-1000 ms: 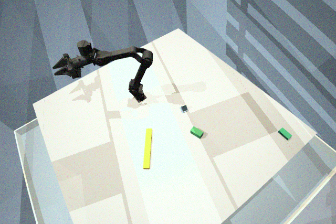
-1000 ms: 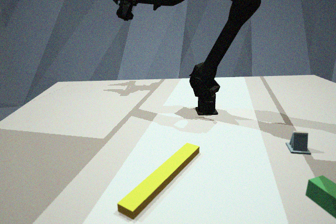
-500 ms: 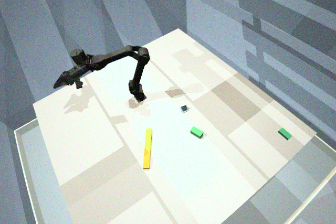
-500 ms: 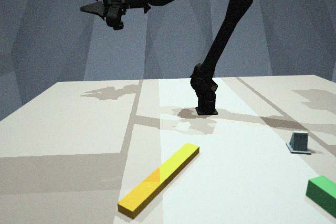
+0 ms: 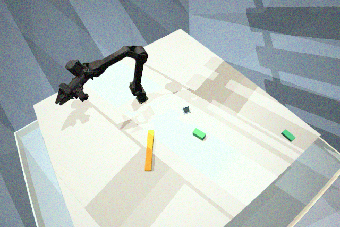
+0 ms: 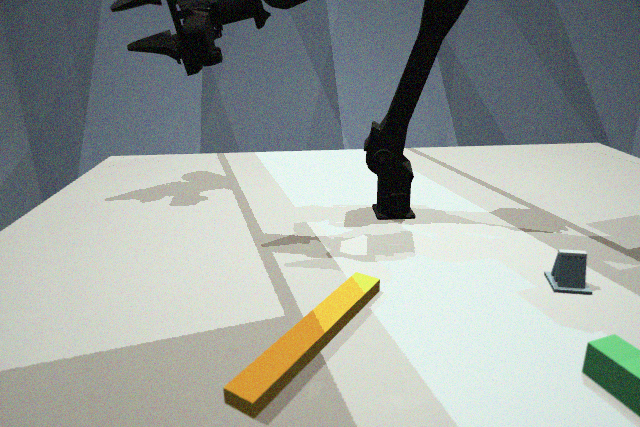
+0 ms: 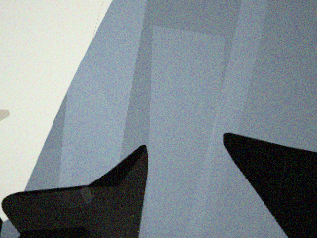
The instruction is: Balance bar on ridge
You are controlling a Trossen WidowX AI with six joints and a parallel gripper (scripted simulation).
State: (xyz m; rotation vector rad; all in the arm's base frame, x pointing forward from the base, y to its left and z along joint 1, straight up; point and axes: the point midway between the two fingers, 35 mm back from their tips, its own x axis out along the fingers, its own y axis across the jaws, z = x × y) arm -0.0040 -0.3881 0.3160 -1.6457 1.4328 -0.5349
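My gripper tip is 33 cm short of the orange-yellow bar, 30 cm above it and 27 cm to the right of it.
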